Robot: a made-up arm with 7 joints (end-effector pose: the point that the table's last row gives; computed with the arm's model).
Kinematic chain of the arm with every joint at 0, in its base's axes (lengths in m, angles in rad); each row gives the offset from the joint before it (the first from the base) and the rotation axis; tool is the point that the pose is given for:
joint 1: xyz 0 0 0.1 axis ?
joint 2: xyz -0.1 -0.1 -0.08 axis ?
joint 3: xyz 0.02 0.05 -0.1 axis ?
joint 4: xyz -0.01 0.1 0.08 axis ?
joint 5: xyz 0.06 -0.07 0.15 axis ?
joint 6: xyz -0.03 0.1 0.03 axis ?
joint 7: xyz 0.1 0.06 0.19 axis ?
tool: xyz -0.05 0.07 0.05
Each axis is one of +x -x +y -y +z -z.
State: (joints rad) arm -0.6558 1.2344 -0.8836 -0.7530 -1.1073 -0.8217 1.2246
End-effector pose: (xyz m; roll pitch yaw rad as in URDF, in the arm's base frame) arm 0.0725 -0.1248 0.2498 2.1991 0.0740 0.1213
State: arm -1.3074 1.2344 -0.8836 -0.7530 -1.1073 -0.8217 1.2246
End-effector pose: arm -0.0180 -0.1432 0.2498 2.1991 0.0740 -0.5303
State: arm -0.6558 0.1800 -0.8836 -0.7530 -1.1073 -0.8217 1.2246
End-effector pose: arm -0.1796 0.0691 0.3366 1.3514 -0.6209 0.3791
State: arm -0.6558 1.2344 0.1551 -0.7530 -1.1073 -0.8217 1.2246
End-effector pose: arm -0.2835 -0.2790 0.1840 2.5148 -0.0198 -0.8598
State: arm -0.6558 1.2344 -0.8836 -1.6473 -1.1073 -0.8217 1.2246
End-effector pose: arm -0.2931 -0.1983 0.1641 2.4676 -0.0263 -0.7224
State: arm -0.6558 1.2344 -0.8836 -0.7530 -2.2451 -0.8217 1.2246
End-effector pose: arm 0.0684 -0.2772 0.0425 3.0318 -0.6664 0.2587
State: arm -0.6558 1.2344 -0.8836 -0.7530 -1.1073 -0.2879 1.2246
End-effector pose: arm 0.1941 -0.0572 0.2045 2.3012 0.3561 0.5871
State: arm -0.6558 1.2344 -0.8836 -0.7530 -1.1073 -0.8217 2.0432
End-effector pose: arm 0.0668 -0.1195 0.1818 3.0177 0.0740 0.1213
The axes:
joint 1: +z
joint 2: +y
joint 3: +x
joint 4: -x
joint 5: -z
joint 6: +y
joint 7: +x

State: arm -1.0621 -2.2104 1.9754 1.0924 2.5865 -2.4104 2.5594
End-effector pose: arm -0.3313 0.1002 0.2484 -2.7676 -0.0737 2.3504
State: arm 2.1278 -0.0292 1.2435 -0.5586 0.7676 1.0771 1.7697
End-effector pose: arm 0.1570 0.3283 -0.1531 -2.1824 0.1086 -2.9383
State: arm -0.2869 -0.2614 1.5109 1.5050 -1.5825 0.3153 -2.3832
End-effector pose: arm -0.2729 -0.0726 0.2610 -2.6573 0.3016 1.2127
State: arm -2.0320 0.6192 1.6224 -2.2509 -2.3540 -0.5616 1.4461
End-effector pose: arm 0.3592 -0.0321 -0.1558 -2.6823 0.3072 1.2046
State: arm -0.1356 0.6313 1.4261 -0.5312 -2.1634 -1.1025 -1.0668
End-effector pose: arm -0.4053 -0.2125 -0.2740 2.0019 -0.1579 -1.9076
